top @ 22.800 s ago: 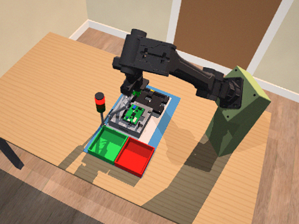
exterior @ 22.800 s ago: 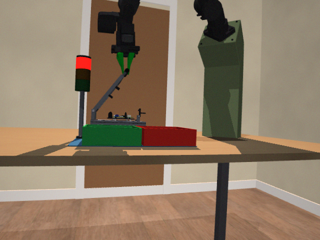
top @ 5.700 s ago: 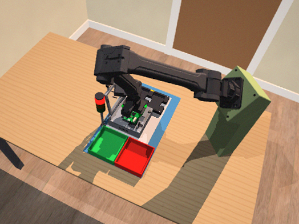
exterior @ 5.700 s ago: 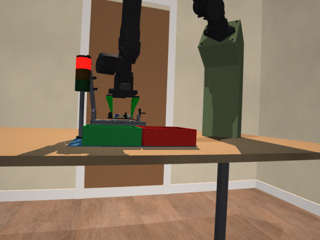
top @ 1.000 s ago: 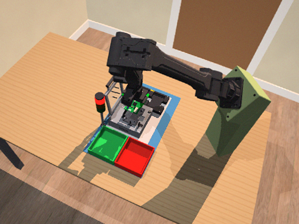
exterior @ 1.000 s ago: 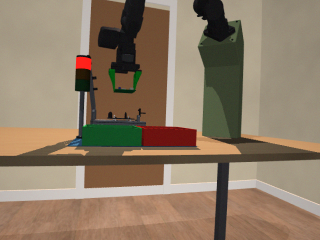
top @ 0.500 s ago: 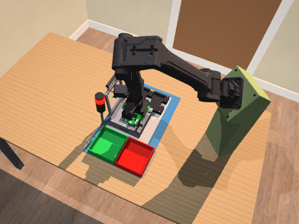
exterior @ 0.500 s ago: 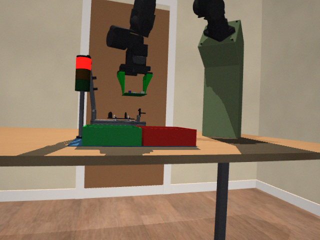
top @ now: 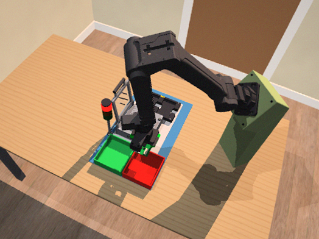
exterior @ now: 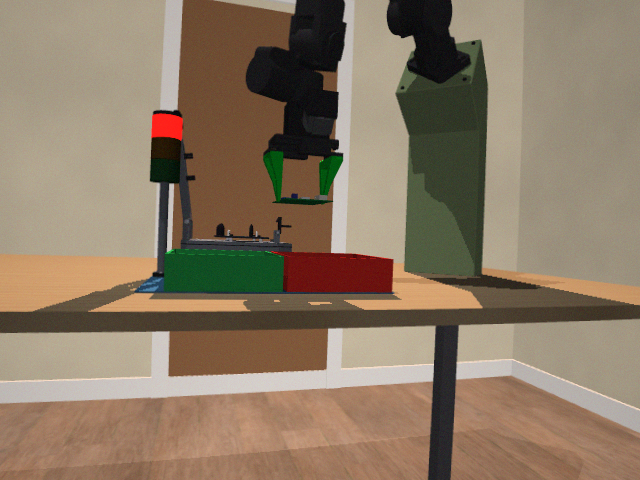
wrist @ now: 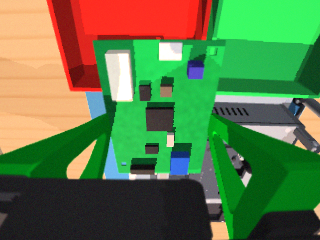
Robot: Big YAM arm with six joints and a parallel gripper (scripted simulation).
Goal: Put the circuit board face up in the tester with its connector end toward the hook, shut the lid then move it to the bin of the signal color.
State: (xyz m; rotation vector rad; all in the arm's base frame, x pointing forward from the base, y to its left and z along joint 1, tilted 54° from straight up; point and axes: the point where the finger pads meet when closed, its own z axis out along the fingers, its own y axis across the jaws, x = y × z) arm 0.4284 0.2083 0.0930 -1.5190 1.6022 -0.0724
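Now: hand 4 cm past the red bin, 5 cm to the right of it and 12 cm above it. Also, from my hand: latch hook (3 cm ahead, 8 cm to the right, 5 cm below); then tester plate (10 cm ahead, 12 cm to the right, 6 cm below); then green circuit board (right at my hand).
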